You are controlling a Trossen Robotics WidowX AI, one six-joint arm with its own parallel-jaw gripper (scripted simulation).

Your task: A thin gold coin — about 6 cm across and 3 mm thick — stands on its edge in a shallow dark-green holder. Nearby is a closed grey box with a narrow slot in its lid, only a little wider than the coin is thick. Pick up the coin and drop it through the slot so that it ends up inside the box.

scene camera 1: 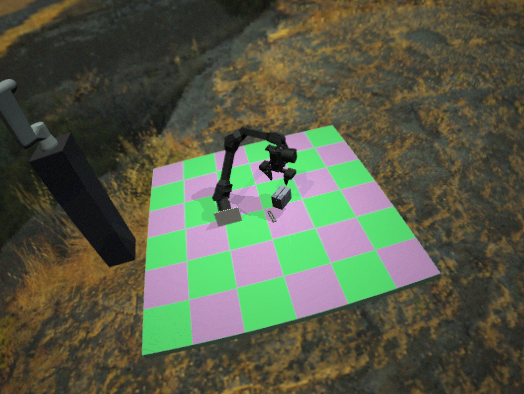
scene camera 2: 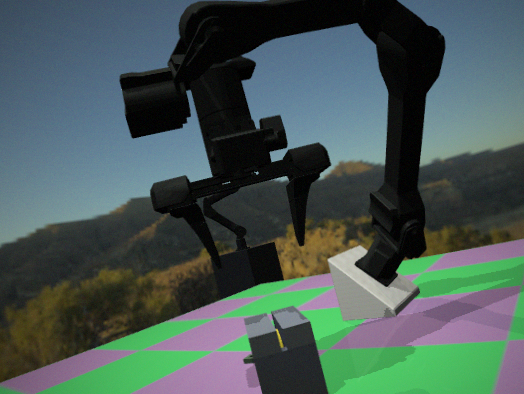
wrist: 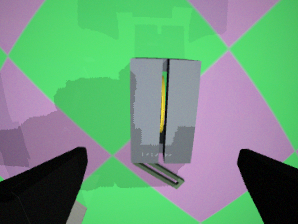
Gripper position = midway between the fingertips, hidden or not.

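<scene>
There's nothing in the grasp of the gripper (scene camera 2: 261,257), and it's open. The wrist view has the gripper too (wrist: 165,157).
</scene>
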